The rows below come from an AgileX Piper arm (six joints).
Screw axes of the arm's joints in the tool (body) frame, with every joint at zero. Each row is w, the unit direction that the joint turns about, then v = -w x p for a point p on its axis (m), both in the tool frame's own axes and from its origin. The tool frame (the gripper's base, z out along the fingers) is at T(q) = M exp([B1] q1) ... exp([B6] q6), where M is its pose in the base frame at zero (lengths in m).
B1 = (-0.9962, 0, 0.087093, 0.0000, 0.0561, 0.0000)
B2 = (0, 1, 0, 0.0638, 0.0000, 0.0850)
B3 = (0, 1, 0, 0.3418, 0.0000, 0.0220)
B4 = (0, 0, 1, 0.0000, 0.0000, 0.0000)
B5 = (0, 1, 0, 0.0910, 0.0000, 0.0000)
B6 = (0, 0, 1, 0.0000, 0.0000, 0.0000)
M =
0.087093 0 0.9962 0.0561
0 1 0 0.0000
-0.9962 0 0.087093 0.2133
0 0 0 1
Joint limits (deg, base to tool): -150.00..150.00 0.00..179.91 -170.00..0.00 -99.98..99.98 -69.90..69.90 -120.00..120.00
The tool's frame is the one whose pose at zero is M.
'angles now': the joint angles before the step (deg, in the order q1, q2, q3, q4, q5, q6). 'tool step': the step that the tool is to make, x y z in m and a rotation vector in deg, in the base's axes. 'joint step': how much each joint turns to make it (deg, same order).
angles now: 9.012, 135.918, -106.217, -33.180, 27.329, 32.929
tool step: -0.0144, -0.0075, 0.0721, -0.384, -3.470, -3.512
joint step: -0.058, -8.517, 0.008, 0.056, 6.249, 0.334
